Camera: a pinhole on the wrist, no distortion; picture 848 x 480 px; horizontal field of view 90.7 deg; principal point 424.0 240.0 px. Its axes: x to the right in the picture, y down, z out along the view. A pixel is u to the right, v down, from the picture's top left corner.
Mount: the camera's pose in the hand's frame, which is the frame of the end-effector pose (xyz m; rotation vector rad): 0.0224 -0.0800 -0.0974 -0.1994 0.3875 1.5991
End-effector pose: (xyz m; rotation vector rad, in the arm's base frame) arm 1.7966 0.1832 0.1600 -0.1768 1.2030 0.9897
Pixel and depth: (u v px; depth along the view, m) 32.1 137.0 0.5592
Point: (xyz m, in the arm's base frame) 2.4694 0.4623 0.0492
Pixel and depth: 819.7 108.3 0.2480
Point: 1.6593 0.4017 0.1687
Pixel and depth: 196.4 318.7 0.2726
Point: 2.0319 0.2463 0.1921
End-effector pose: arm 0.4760 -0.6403 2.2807 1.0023 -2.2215 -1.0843
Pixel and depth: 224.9 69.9 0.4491
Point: 0.1060 -0.7194 2.0013
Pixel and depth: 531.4 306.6 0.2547
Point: 0.3634 -0.5574 2.2709
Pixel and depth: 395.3 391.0 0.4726
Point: 0.2618 -0.3687 2.1037
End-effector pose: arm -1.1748 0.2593 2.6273 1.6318 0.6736 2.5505
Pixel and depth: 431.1 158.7 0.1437
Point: -1.1815 0.3090 2.6849
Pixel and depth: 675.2 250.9 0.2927
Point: -1.0555 0.1336 2.7671
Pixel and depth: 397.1 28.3 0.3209
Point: -1.1052 0.3589 2.8889
